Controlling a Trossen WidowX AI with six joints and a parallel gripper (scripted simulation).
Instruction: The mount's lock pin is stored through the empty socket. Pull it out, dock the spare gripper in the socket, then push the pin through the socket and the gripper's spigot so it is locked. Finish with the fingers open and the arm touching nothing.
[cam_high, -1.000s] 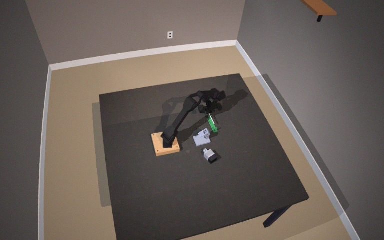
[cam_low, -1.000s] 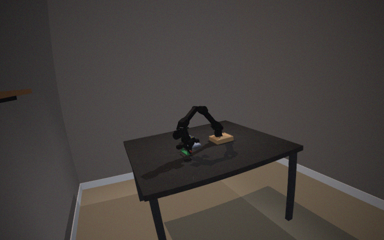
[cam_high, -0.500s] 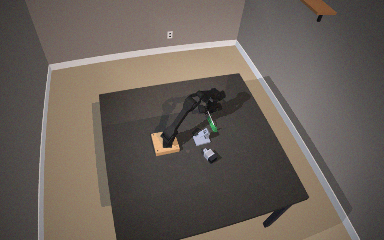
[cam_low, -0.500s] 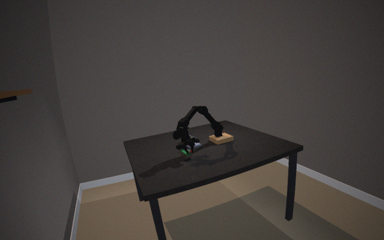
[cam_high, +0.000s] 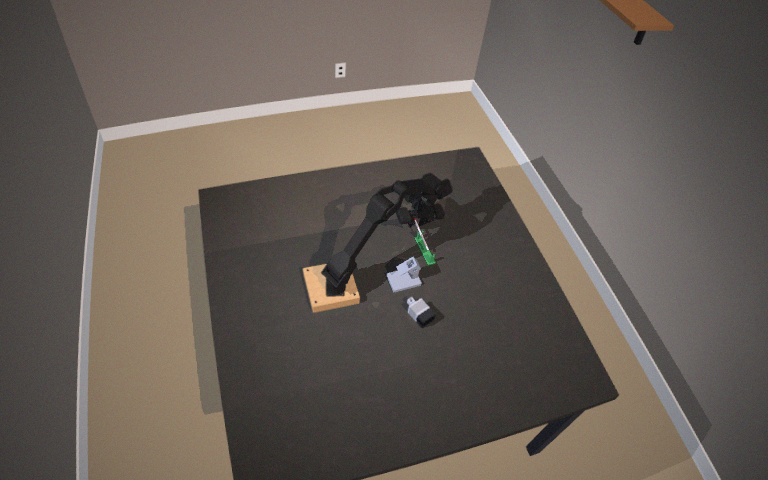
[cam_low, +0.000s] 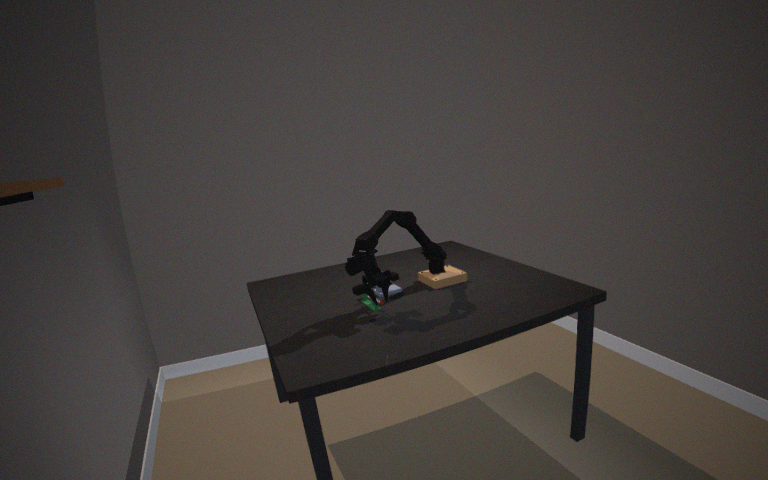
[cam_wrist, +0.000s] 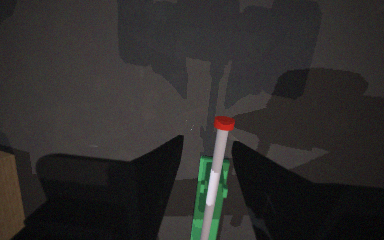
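My gripper tip is 40 mm short of the green strip, 90 mm to the left of it and 10 mm above it. The rest, counted from my gripper tip: grey mount 50 mm behind, 230 mm to the right, 10 mm above; spare gripper 30 mm behind, 380 mm to the right, 20 mm below.
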